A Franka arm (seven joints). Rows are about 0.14 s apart.
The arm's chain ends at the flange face. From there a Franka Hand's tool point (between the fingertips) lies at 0.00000 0.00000 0.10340 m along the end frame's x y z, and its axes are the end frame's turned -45 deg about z.
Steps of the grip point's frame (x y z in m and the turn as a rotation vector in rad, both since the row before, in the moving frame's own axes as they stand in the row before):
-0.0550, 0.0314, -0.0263, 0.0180, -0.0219, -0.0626
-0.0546, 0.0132, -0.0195, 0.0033, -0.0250, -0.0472
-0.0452, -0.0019, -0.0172, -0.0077, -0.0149, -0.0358
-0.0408, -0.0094, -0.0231, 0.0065, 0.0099, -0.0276
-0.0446, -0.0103, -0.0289, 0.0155, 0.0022, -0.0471
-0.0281, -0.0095, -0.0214, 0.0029, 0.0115, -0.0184
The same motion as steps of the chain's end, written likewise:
-0.0138, 0.0607, -0.0263, -0.0028, -0.0282, -0.0626
-0.0272, 0.0463, -0.0195, -0.0153, -0.0200, -0.0472
-0.0328, 0.0290, -0.0172, -0.0160, -0.0051, -0.0358
-0.0357, 0.0234, -0.0231, 0.0116, 0.0024, -0.0276
-0.0378, 0.0255, -0.0289, 0.0125, -0.0094, -0.0471
-0.0272, 0.0142, -0.0214, 0.0102, 0.0061, -0.0184

